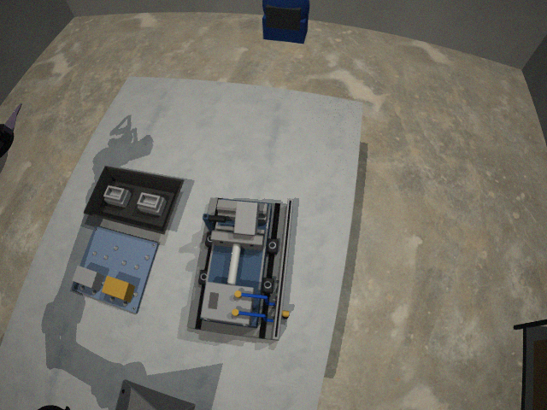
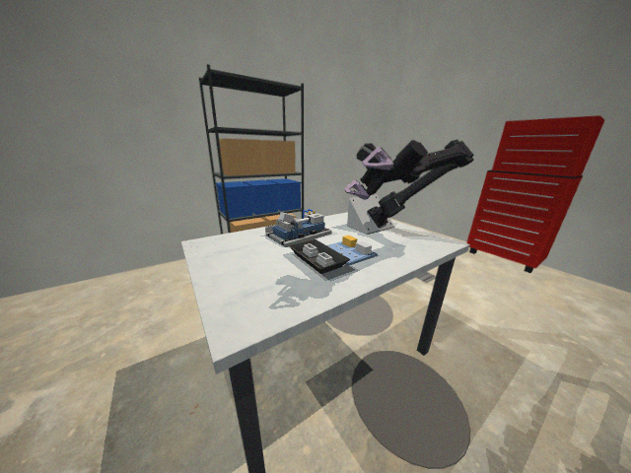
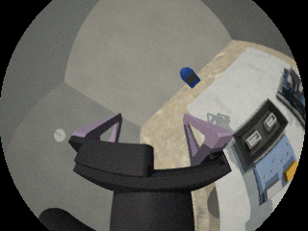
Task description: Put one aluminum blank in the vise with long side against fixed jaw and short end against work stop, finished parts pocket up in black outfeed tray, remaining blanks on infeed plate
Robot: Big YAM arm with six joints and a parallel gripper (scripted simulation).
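Now: the gray aluminum blank 51 cm to the right of my hand, 25 cm below it and 11 cm behind it. Also, from my hand: blue vise: 49 cm to the right, 32 cm below, 18 cm behind; pale rod: 49 cm to the right, 28 cm below, 20 cm behind; brass blank: 33 cm below, 28 cm behind, 23 cm to the right.
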